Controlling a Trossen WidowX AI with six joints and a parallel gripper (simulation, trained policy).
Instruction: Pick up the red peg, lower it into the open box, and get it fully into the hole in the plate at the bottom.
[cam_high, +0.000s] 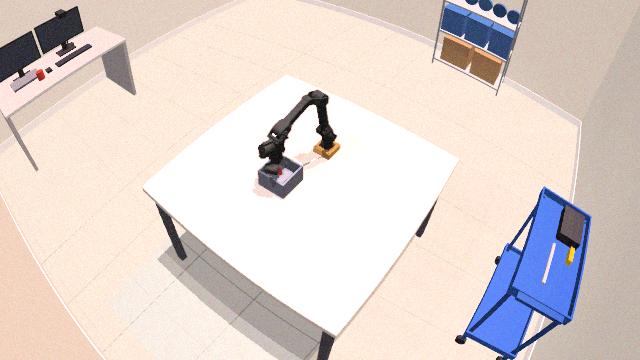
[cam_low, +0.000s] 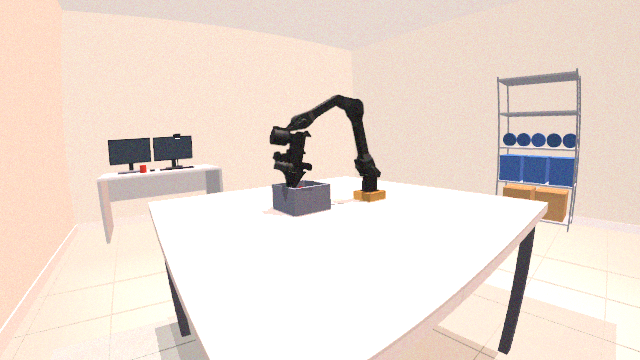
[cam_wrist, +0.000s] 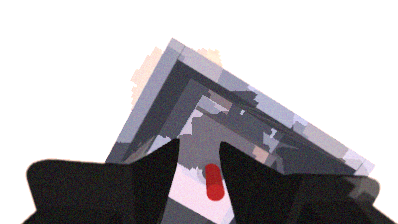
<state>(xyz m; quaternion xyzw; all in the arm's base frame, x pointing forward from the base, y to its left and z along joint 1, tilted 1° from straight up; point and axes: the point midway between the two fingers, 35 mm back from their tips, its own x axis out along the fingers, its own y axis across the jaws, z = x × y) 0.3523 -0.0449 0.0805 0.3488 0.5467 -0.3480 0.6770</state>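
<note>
Right now my gripper tip is 3 cm past the red peg, 3 cm above it and 2 cm to the right of it. The rest, counted from my gripper tip: grey box 5 cm below, 3 cm behind, 2 cm to the left.
</note>
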